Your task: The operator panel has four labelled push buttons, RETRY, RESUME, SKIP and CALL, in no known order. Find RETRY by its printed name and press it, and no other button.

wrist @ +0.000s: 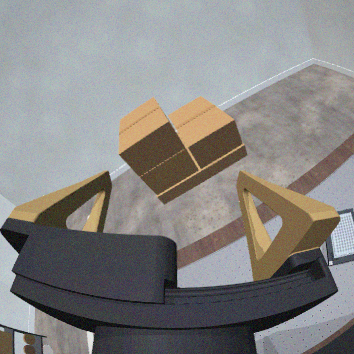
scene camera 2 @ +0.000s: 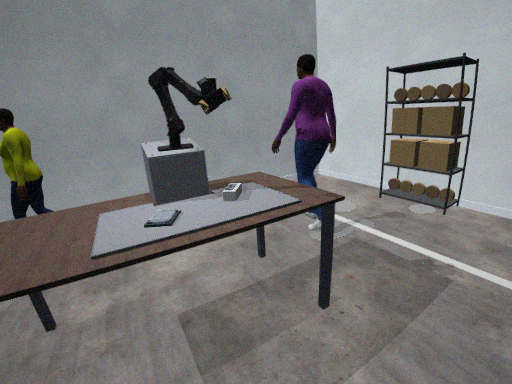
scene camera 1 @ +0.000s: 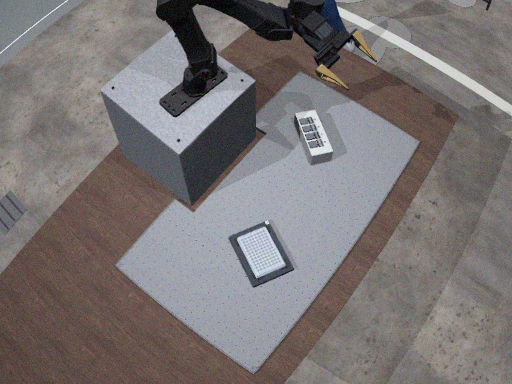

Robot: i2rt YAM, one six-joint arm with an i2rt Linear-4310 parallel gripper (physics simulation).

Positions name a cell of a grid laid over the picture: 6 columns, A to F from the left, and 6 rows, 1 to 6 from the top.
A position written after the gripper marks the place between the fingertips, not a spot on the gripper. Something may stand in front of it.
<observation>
In view: the gripper (scene camera 1: E2).
The gripper also shows in the wrist view (wrist: C4).
</observation>
